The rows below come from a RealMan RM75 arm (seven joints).
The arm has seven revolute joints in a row. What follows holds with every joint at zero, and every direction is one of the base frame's. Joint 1 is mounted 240.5 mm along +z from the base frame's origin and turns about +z. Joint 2 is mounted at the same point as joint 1 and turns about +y. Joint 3 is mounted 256 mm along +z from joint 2 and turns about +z. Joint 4 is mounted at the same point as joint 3 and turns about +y. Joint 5 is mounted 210 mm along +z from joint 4 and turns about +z. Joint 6 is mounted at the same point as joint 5 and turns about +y. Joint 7 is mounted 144 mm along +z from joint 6 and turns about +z. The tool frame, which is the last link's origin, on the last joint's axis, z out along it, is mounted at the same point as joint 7; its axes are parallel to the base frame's.
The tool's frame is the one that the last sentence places.
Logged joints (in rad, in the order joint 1, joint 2, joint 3, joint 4, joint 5, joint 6, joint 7), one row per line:
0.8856, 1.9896, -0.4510, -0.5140, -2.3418, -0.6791, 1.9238
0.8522, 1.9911, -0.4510, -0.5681, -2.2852, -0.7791, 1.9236
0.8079, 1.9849, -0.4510, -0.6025, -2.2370, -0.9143, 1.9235
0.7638, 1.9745, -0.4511, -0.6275, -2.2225, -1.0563, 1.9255
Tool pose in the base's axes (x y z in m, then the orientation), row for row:
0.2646, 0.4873, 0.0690, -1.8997, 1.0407, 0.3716
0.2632, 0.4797, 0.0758, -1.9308, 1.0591, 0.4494
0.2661, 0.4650, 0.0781, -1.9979, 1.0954, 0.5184
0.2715, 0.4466, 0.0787, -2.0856, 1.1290, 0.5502
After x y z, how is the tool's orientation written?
As a rotation vector, in radians.
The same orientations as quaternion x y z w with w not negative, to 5 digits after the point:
-0.76991, 0.42177, 0.15060, 0.45461
-0.77465, 0.42492, 0.18030, 0.43227
-0.78670, 0.43133, 0.20413, 0.39166
-0.80369, 0.43506, 0.21202, 0.34620

